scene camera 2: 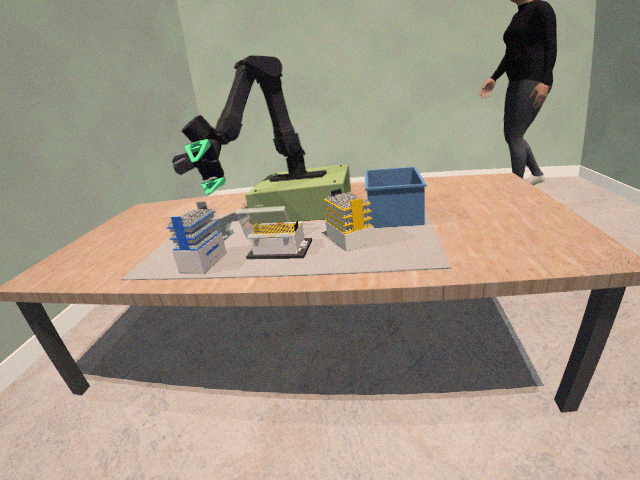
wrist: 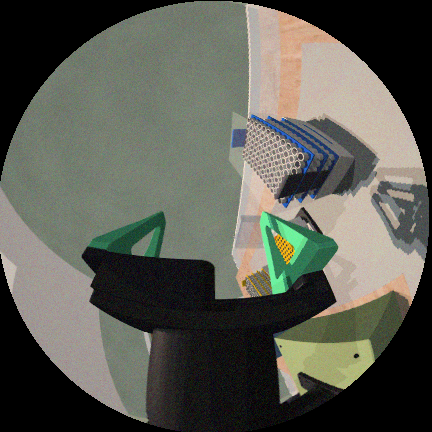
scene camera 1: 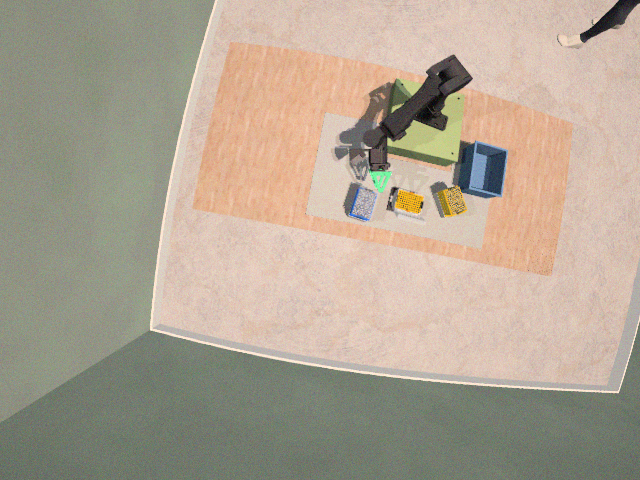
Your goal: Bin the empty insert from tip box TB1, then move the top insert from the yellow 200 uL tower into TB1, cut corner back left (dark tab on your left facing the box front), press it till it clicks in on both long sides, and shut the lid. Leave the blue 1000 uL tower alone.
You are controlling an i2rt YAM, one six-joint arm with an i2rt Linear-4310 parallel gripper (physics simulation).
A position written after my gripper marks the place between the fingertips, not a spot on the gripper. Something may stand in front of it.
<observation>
My gripper (scene camera 2: 201,177) is open, holding nothing. Also in view: a tip box lid (wrist: 248,234).
My gripper also shows in the wrist view (wrist: 212,216).
</observation>
